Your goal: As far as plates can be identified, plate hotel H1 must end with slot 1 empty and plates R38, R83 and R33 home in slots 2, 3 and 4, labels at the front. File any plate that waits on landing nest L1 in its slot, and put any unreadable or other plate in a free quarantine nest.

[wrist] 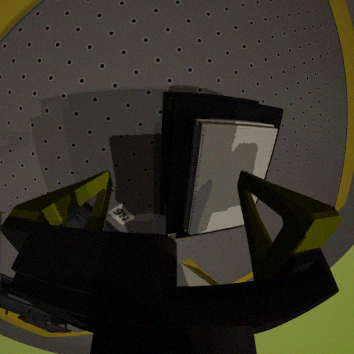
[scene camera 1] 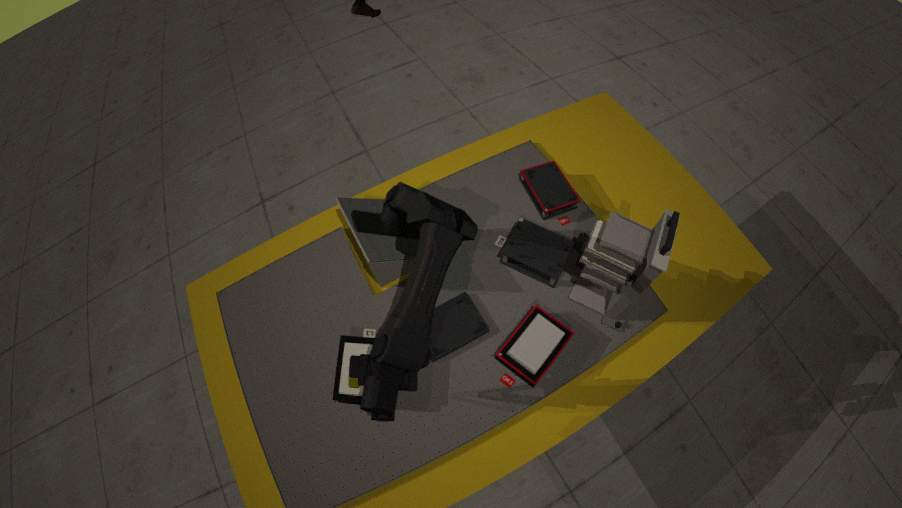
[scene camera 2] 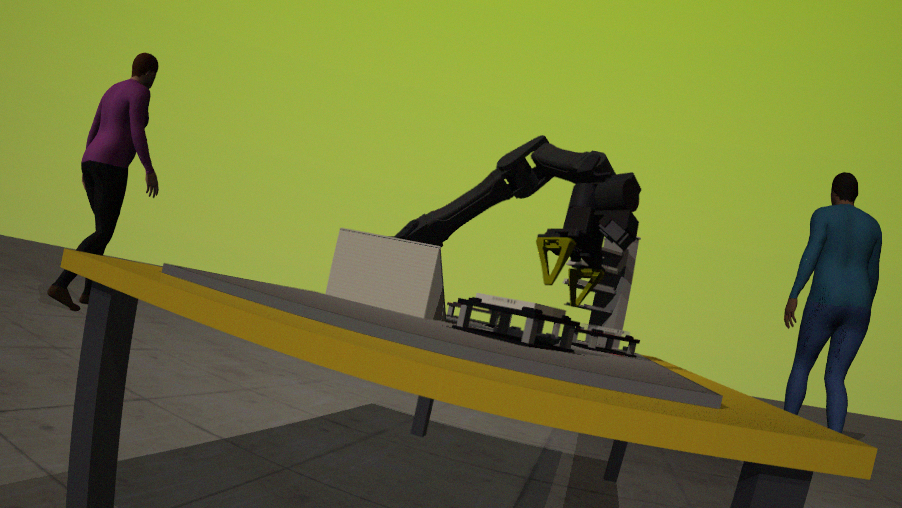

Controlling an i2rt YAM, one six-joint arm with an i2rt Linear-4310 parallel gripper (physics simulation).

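Frame: origin at the arm's base, x left, y back, z up, level; millimetres.
Where they show: gripper, fingertip midpoint: [wrist: 174, 177] [scene camera 2: 561, 296]; arm's base, origin of the base link: [scene camera 1: 386, 226] [scene camera 2: 394, 275].
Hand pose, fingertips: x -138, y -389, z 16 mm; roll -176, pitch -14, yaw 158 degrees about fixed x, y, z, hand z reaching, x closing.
Each offset is from my fingertips to the centre of the thing. "spot": to the spot under its first point.
A pale plate {dx -48, dy +54, dz -30 mm} [scene camera 1: 346, 362] [scene camera 2: 520, 304] [wrist: 227, 175] lies on the black landing nest L1 {spot: dx -107, dy +24, dz -23 mm} [scene camera 1: 338, 388] [wrist: 175, 150]; the marks on its side are too small to read. My gripper [scene camera 2: 562, 294] [wrist: 174, 177] is open and empty above it, with the right finger in front of the plate's right part in the wrist view. Plate hotel H1 {dx +617, dy +12, dz +91 mm} [scene camera 1: 660, 251] [scene camera 2: 626, 274] stands at the far end; its slot contents cannot be told. Another pale plate {dx +366, dy -47, dz -40 mm} [scene camera 1: 536, 343] lies on the red-edged quarantine nest QR1 {spot: dx +277, dy -34, dz -47 mm} [scene camera 1: 500, 354]. A second red-edged nest {dx +625, dy +354, dz -64 mm} [scene camera 1: 549, 187] holds no plate.
Two dark nests {spot: dx +219, dy +82, dz -75 mm} [scene camera 1: 459, 324] {spot: dx +469, dy +167, dz -27 mm} [scene camera 1: 535, 252] stand between L1 and the hotel, without plates. A pale box [scene camera 2: 381, 271] stands near the arm's base. The table has a yellow border [scene camera 1: 669, 189] [scene camera 2: 378, 359]. One person [scene camera 2: 116, 129] stands left, another [scene camera 2: 845, 265] right.
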